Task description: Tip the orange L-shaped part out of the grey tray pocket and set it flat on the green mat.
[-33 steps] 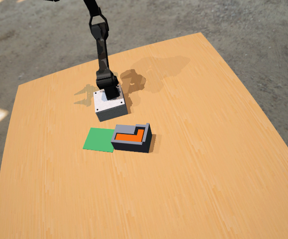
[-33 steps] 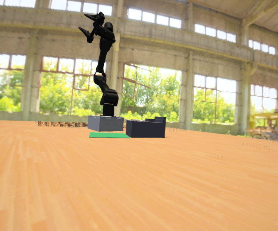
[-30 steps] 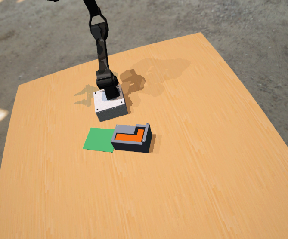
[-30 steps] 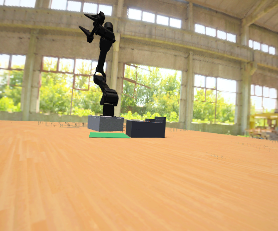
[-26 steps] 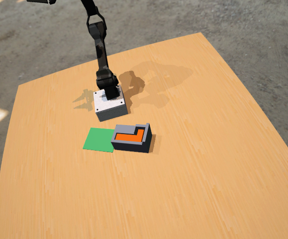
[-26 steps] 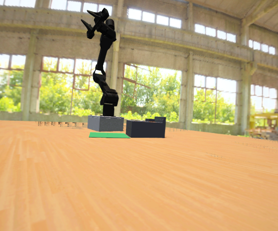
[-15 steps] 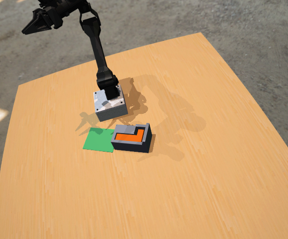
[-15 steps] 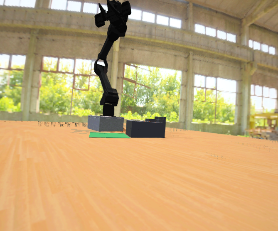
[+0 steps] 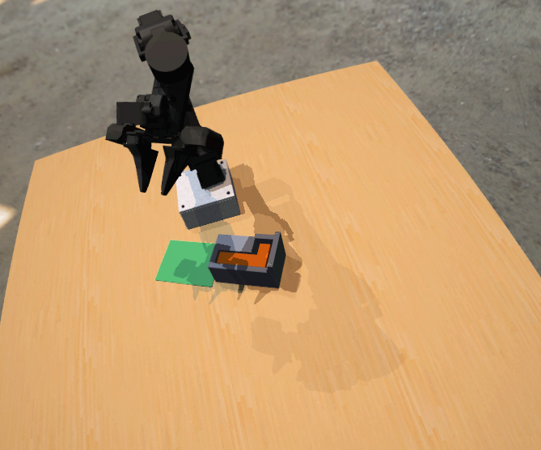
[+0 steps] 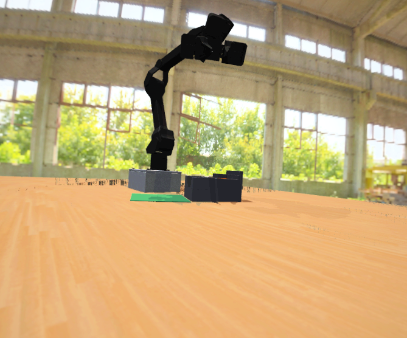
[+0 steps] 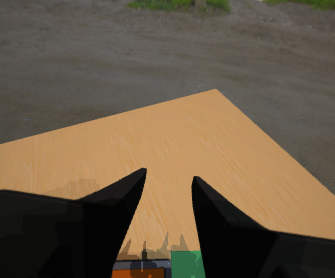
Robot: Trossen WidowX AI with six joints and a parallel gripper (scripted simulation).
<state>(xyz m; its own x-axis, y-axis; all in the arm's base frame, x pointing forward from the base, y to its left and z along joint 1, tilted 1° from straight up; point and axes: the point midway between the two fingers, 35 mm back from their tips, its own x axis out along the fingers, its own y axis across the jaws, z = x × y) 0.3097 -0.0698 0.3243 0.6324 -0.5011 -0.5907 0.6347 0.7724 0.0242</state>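
The orange L-shaped part lies 33 cm below my gripper tip, 11 cm to the left of it and 6 cm behind it. From my gripper tip the other things lie so: green mat (39 cm below, 15 cm behind, 3 cm to the right).
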